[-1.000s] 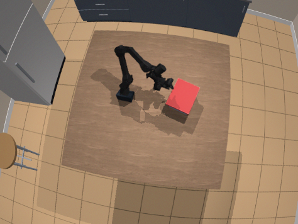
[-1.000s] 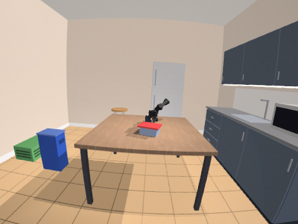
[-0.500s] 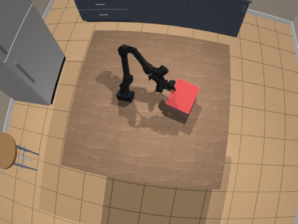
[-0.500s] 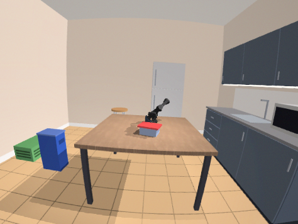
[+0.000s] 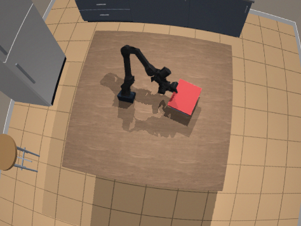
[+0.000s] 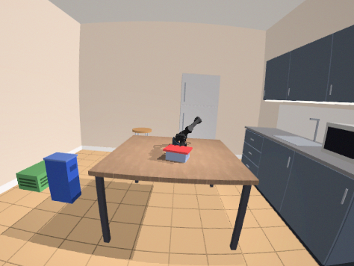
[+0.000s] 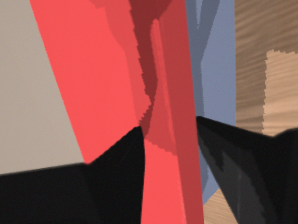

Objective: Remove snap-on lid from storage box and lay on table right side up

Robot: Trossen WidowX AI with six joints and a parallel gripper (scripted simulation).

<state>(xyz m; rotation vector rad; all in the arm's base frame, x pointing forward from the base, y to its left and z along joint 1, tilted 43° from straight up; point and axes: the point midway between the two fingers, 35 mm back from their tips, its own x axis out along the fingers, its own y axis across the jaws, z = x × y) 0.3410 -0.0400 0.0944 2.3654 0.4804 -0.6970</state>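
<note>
Right now the red lid is 70 mm ahead of my gripper tip, 30 mm to the right of it and 10 mm above it. Also, from my gripper tip: storage box (70 mm ahead, 40 mm below, 30 mm to the right).
</note>
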